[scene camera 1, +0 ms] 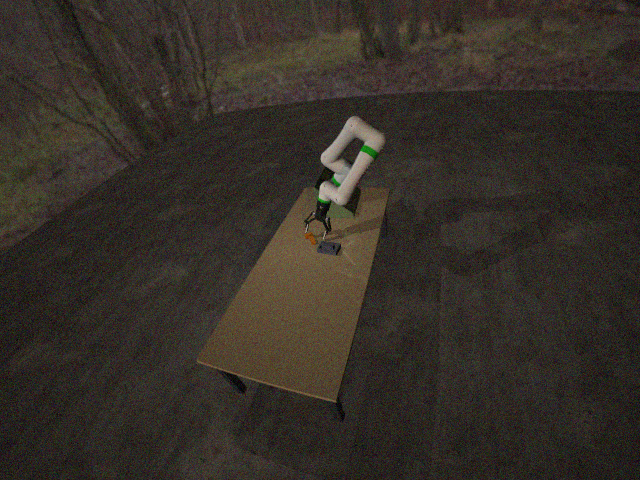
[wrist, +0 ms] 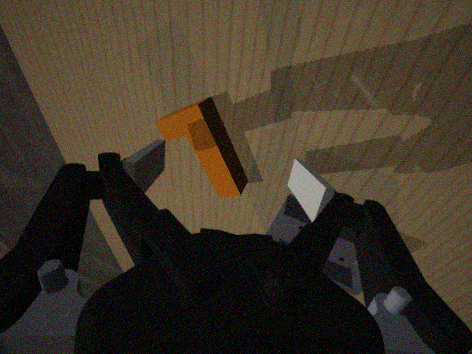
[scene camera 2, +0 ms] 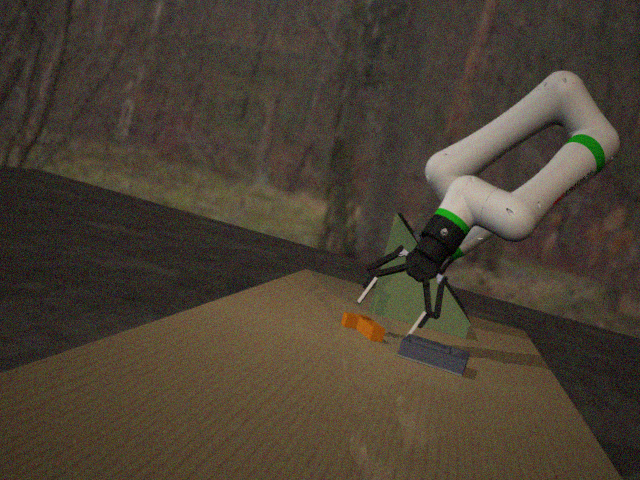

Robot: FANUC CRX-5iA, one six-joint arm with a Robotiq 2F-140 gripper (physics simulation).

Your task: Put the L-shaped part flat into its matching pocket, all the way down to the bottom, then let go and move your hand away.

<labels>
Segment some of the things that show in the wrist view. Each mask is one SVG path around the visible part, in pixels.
The gripper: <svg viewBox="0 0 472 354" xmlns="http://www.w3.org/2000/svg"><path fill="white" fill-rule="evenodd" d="M0 259L0 354L467 354L472 349L471 330L426 282L384 206L374 200L365 200L363 205L354 203L353 197L335 191L336 189L302 159L294 160L288 187L312 223L311 225L306 224L288 246L274 241L272 235L264 234L236 235L201 228L200 233L191 234L168 209L159 210L145 194L165 169L165 140L157 139L120 161L120 154L106 152L99 154L99 171L86 171L84 164L70 163L63 165L43 196L15 247ZM343 226L352 228L366 307L321 272ZM102 199L103 205L135 266L107 282L89 299L83 298L77 271L90 200Z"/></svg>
An orange L-shaped part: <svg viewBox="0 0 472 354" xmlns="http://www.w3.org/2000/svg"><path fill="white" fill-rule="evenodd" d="M155 122L166 142L187 136L220 198L241 196L248 179L212 97L174 111Z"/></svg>
</labels>
